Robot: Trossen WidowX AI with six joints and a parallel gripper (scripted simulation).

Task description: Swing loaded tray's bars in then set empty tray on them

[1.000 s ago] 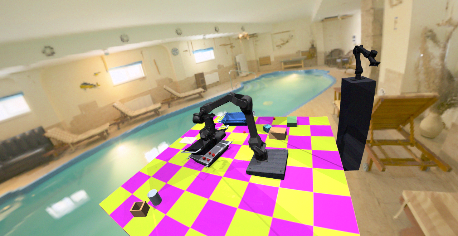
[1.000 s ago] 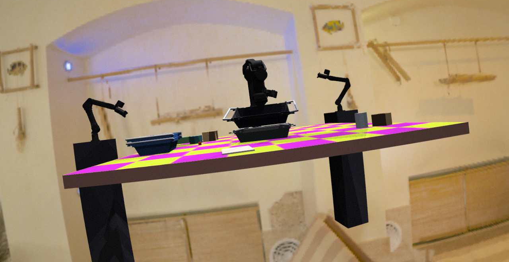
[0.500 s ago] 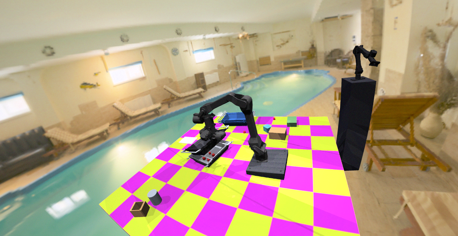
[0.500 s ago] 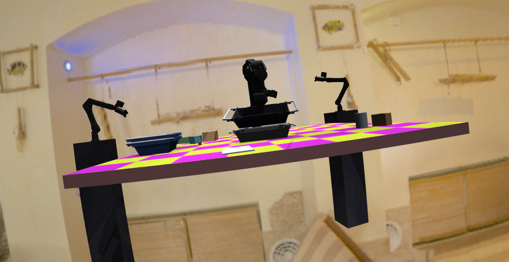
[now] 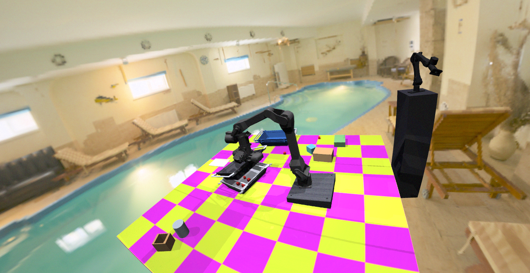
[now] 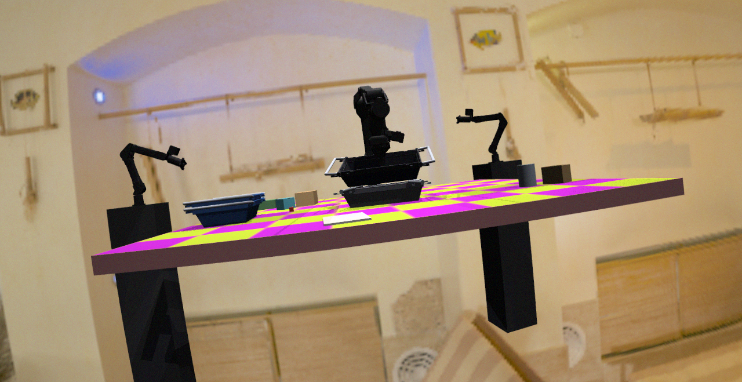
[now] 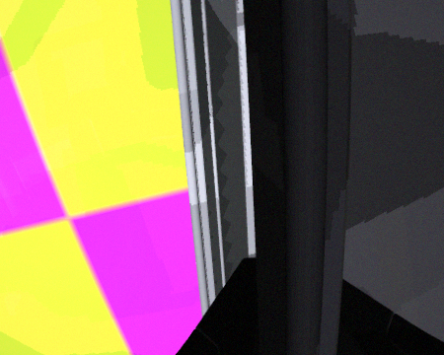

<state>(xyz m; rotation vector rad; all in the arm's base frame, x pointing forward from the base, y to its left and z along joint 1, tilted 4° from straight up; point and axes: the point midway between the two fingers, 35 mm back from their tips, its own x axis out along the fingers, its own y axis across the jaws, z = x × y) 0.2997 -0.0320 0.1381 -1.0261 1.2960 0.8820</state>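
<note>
My gripper tip is now 7 cm short of the dark tray, 3 cm to the left of it and 1 cm below it. Round my gripper tip: grey cylinder 41 cm to the left, 23 cm ahead, 8 cm below; then teal cube 34 cm to the right, 32 cm behind, 9 cm below; then white plate 38 cm ahead, 21 cm to the right, 11 cm below.
</note>
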